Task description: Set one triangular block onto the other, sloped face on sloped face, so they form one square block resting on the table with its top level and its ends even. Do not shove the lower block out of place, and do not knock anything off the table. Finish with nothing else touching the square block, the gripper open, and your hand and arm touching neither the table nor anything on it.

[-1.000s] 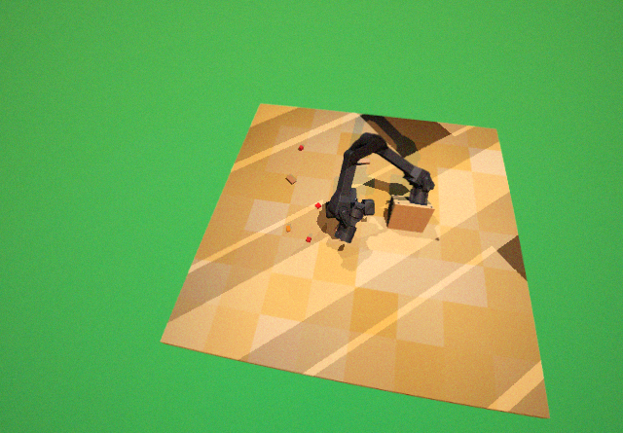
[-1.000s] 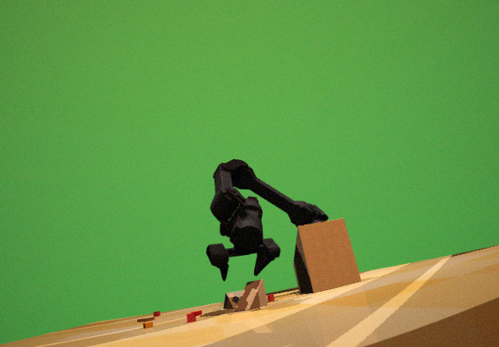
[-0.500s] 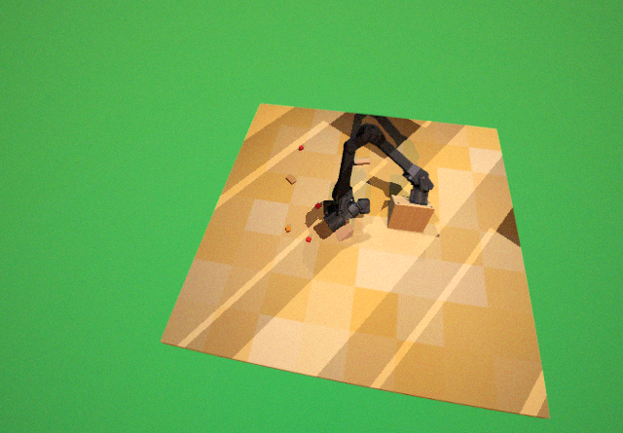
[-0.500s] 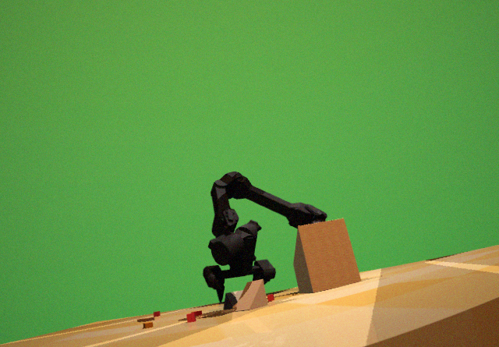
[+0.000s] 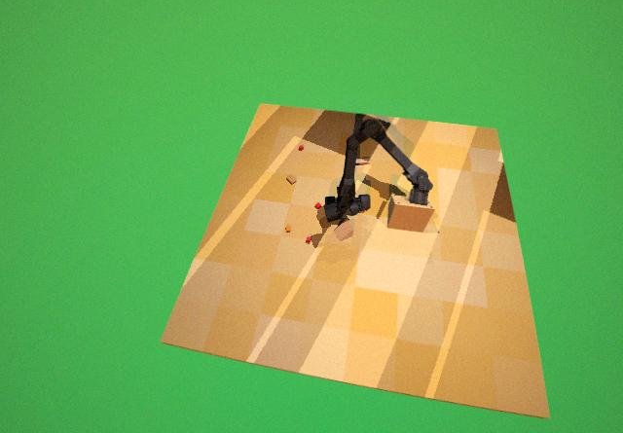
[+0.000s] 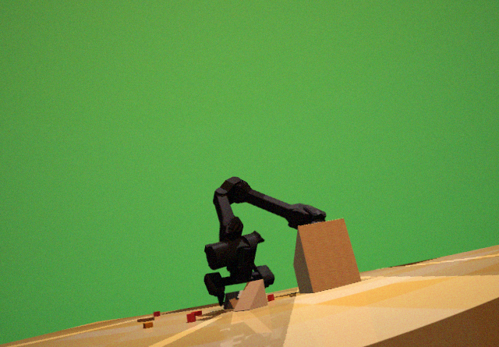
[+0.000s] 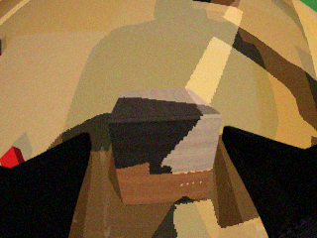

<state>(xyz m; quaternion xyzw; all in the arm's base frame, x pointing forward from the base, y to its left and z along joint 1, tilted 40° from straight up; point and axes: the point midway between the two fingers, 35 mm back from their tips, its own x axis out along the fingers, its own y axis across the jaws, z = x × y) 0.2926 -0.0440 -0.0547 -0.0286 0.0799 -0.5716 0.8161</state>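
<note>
Now: gripper tip 4 cm past the tan triangular block and 15 cm to the right of it. Round my gripper tip: orange piece: 19 cm ahead, 21 cm to the left, 1 cm below; small brown block: 27 cm ahead, 5 cm to the right, 1 cm below.
</note>
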